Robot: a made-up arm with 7 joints. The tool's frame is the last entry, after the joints. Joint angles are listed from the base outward. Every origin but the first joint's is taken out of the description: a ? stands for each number. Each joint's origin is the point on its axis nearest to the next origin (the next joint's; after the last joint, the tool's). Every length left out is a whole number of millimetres.
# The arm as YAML. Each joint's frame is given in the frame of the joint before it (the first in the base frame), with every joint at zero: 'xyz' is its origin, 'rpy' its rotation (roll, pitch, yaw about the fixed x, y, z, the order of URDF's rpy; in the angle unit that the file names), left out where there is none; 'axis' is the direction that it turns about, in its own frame. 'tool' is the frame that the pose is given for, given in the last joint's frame.
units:
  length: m
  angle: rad
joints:
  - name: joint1
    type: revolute
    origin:
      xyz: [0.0, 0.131, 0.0]
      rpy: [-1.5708, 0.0, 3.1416]
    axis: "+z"
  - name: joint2
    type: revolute
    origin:
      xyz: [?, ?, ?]
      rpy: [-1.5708, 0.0, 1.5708]
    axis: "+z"
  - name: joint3
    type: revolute
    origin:
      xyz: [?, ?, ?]
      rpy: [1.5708, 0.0, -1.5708]
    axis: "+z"
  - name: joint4
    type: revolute
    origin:
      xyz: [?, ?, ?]
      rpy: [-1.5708, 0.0, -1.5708]
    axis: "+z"
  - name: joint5
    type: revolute
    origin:
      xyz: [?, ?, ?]
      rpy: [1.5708, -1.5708, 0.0]
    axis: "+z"
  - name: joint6
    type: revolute
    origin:
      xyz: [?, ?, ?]
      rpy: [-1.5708, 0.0, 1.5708]
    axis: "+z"
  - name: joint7
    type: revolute
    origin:
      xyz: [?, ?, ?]
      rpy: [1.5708, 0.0, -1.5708]
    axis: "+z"
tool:
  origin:
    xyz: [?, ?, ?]
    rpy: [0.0, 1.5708, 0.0]
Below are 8 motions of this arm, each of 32 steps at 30 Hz.
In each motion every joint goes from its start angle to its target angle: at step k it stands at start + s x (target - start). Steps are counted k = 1, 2, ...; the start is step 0. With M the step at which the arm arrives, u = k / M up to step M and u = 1 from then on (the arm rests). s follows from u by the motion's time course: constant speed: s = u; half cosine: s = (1 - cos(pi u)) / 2; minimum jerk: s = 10 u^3 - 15 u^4 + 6 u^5.
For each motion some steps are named. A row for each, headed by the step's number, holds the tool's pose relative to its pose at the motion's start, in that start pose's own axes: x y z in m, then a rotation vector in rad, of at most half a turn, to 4 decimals.
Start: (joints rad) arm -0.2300 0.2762 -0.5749 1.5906 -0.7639 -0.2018 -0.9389
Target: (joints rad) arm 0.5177 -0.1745 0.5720 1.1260 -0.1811 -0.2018 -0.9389
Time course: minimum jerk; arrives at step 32
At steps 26, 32:
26: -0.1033 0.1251 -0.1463 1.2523 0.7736 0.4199
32: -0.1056 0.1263 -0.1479 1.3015 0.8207 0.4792

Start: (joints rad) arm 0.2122 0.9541 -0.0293 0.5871 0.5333 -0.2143 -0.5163
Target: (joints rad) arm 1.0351 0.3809 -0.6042 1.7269 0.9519 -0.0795 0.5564
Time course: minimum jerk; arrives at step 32
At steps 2, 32:
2: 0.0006 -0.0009 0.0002 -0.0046 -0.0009 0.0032
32: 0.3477 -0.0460 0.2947 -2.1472 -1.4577 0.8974

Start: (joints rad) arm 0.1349 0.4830 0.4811 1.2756 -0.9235 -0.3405 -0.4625
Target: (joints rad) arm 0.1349 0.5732 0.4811 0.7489 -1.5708 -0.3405 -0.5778
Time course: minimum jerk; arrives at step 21
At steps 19, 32:
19: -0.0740 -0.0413 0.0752 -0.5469 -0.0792 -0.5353
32: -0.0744 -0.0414 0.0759 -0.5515 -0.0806 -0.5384

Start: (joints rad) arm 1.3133 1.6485 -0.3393 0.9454 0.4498 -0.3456 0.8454
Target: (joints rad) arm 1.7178 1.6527 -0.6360 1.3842 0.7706 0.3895 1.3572
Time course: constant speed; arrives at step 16
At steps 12, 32:
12: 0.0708 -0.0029 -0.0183 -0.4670 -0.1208 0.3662
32: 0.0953 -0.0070 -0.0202 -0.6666 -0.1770 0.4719

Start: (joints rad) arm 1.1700 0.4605 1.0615 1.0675 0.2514 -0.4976 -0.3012
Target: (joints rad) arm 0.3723 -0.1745 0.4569 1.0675 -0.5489 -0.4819 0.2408
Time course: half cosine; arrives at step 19
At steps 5, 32:
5: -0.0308 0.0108 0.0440 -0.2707 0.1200 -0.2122
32: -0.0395 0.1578 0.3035 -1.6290 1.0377 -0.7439

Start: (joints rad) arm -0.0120 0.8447 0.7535 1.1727 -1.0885 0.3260 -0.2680
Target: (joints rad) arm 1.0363 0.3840 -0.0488 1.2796 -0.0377 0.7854 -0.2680
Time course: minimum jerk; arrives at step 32
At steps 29, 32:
29: 0.2083 0.1980 0.0466 -0.7083 -0.1687 1.4534
32: 0.2089 0.2007 0.0473 -0.7142 -0.1761 1.4599

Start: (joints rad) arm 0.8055 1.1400 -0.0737 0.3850 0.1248 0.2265 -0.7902
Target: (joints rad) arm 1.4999 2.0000 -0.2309 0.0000 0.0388 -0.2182 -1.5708
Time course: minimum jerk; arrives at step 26
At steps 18, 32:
18: -0.1090 0.2549 -0.1098 1.4309 0.2191 0.1860
32: -0.1637 0.2973 -0.0942 1.7081 0.3296 0.1452

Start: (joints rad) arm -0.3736 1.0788 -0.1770 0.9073 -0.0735 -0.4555 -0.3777
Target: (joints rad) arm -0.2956 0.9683 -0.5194 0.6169 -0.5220 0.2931 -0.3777
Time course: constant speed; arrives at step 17
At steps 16, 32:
16: -0.0331 -0.0588 0.0469 -0.3568 0.5568 -0.7872
32: -0.0347 -0.0615 0.0499 -0.3684 0.5794 -0.8449

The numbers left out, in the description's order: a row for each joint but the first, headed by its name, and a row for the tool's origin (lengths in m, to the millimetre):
joint2: 0.0 0.0 0.0
joint3: 0.158 0.0 0.0
joint4: 0.0 0.0 0.0
joint5: 0.0 0.24 0.0
joint6: 0.0 0.0 0.0
joint7: 0.0 0.0 0.0
tool: 0.0 0.0 0.0

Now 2 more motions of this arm.
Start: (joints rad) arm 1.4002 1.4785 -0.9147 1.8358 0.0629 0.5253 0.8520
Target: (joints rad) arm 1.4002 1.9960 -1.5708 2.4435 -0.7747 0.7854 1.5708
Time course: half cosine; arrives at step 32
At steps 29, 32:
29: 0.0047 -0.1487 0.0066 -0.7389 0.7584 -0.3526
32: 0.0053 -0.1514 0.0078 -0.7519 0.7691 -0.3531

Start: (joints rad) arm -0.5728 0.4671 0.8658 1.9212 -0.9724 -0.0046 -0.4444
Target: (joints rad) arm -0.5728 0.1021 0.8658 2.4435 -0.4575 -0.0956 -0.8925
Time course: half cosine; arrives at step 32
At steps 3, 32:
3: 0.0012 0.0014 0.0003 0.0151 0.0037 0.0158
32: 0.0436 0.0786 0.0132 0.7299 0.2913 0.6686

